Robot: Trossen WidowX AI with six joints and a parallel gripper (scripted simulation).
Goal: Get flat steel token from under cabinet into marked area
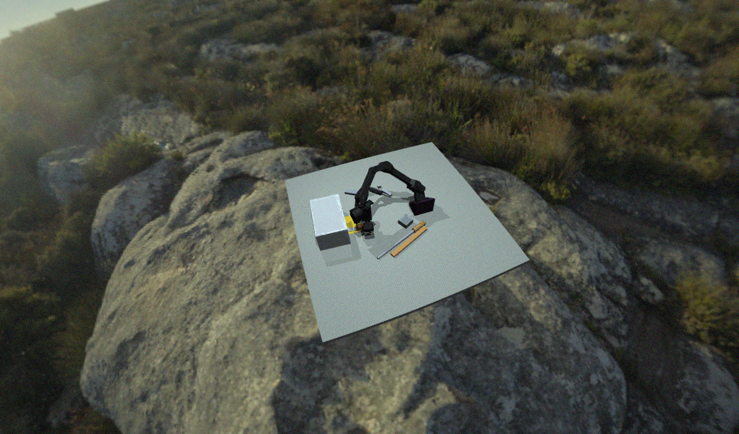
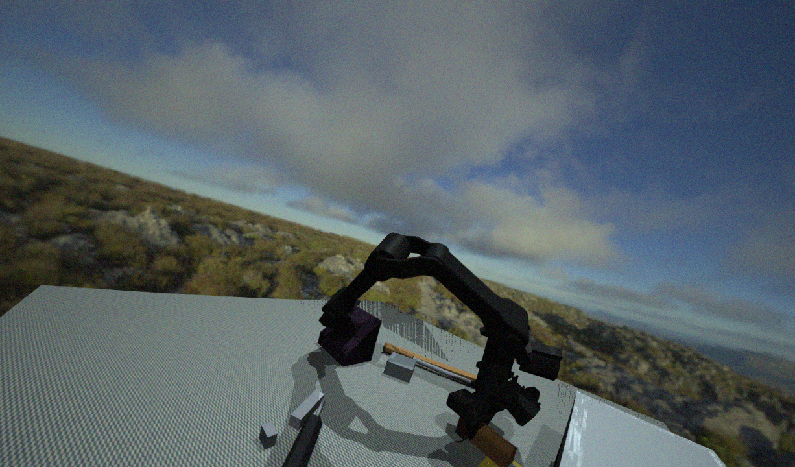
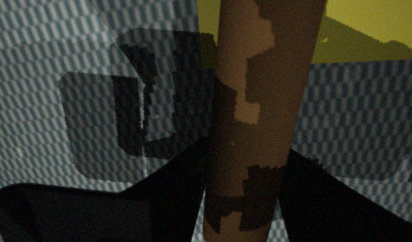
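Right now my gripper tip is 24 cm past the grey block, 7 cm to the right of it and 1 cm below it. From my gripper tip the other things lie so: grey bar: 24 cm behind, 23 cm to the right; small grey cube: 22 cm behind, 31 cm to the right; wooden stick: 19 cm behind, 21 cm to the left.
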